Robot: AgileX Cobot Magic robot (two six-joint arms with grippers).
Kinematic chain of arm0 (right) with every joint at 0, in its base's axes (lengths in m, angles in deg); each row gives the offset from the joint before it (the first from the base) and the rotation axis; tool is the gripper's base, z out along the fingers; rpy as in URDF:
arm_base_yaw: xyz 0 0 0.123 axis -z
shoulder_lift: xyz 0 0 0 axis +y
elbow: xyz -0.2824 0 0.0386 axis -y
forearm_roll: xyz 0.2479 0 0.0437 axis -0.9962 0 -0.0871
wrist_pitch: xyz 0 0 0 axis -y
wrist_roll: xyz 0.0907 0 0.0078 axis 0.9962 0 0.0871
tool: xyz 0 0 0 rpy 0 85 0
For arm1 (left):
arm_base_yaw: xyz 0 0 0.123 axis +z
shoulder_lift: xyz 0 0 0 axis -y
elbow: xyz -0.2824 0 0.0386 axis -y
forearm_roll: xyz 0.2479 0 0.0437 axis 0.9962 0 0.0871
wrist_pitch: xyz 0 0 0 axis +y
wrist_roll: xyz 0.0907 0 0.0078 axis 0.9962 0 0.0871
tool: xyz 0 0 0 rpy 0 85 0
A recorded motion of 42 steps. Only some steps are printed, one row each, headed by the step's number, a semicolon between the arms.
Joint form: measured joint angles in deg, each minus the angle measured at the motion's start. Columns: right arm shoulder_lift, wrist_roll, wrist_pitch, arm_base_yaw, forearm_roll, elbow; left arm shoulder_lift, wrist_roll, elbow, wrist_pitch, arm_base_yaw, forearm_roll.
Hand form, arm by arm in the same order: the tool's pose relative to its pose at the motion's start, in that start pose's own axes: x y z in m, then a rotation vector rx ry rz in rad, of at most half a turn. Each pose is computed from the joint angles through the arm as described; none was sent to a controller.
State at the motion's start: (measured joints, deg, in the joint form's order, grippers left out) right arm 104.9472 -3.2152 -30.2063 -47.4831 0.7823 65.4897; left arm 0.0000 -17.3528 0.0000 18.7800 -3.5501 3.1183
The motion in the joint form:
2: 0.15 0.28 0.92 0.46 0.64 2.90; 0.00 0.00 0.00 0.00 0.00 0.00
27: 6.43 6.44 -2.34 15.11 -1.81 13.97; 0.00 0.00 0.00 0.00 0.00 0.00
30: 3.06 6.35 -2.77 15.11 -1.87 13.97; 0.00 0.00 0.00 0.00 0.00 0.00
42: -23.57 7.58 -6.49 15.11 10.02 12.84; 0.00 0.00 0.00 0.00 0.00 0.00
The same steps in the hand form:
2: -0.0157 -0.0047 -0.0068 0.0134 -0.0633 0.0028; 0.0000 0.0000 0.0000 0.0000 0.0000 0.0000
27: -0.0337 -0.1102 -0.0016 0.1074 -0.0911 0.3720; 0.0000 0.0000 0.0000 0.0000 0.0000 0.0000
30: -0.0391 -0.1091 -0.0258 0.1127 -0.1423 0.3678; 0.0000 0.0000 0.0000 0.0000 0.0000 0.0000
42: -0.0268 -0.0963 -0.2134 0.3122 -0.4944 0.2268; 0.0000 0.0000 0.0000 0.0000 0.0000 0.0000

